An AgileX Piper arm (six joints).
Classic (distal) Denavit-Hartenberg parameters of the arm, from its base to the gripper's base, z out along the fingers. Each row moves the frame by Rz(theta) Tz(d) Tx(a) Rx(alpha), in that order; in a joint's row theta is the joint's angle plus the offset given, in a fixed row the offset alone. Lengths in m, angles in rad.
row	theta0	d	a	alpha
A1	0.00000	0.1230	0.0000	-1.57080
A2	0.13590	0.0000	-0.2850	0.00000
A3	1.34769	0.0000	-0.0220	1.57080
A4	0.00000	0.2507	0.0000	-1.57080
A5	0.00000	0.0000	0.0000	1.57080
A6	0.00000	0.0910	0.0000	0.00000
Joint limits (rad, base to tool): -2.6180..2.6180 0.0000..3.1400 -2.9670..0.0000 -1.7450..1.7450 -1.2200..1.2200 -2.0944..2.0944
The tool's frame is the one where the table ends.
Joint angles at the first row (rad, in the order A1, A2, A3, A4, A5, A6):
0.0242 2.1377 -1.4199 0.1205 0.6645 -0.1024
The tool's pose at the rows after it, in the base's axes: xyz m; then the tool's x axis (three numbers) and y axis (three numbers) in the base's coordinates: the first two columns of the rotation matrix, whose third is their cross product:
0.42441 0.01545 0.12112 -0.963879 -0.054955 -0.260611 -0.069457 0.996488 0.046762
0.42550 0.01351 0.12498 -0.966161 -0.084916 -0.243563 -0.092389 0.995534 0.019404
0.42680 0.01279 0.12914 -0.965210 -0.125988 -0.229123 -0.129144 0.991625 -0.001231
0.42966 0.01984 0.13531 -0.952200 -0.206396 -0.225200 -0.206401 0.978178 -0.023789
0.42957 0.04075 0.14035 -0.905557 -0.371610 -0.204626 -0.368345 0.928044 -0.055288
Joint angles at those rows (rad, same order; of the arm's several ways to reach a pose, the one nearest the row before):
0.0242 2.1450 -1.4263 0.0908 0.6793 -0.1024
0.0242 2.1450 -1.4464 0.0540 0.7158 -0.1024
0.0251 2.1450 -1.4669 0.0333 0.7501 -0.1263
0.0432 2.1450 -1.4949 0.0200 0.7800 -0.1801
0.0934 2.1450 -1.5186 0.0076 0.8181 -0.2948

